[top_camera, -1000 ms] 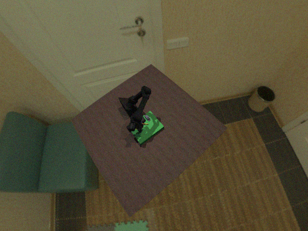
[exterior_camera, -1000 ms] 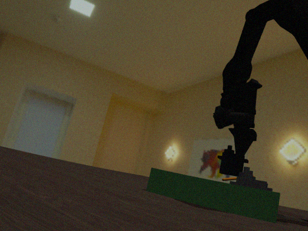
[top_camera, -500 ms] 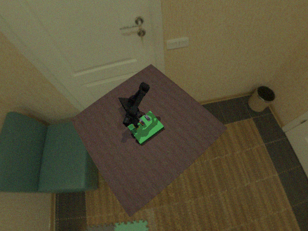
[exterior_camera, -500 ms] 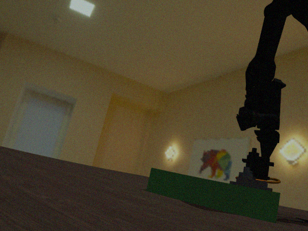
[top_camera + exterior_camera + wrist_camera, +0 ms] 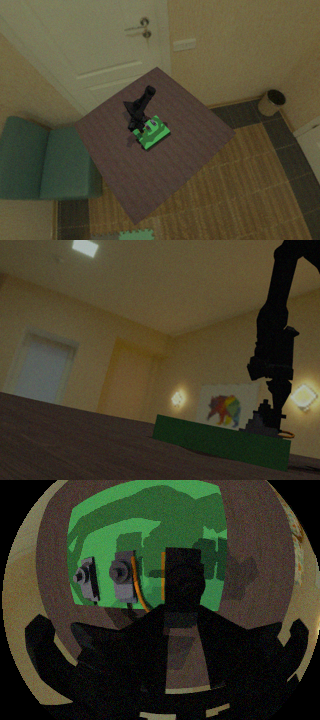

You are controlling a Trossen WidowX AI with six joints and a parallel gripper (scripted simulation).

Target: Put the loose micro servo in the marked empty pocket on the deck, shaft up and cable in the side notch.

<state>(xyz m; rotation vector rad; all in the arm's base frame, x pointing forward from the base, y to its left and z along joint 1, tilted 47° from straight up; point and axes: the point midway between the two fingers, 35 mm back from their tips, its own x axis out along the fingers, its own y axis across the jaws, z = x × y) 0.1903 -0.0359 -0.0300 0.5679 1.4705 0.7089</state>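
Now: gripper tip 120 mm short of the green deck, 80 mm to the right of it and 80 mm above it.
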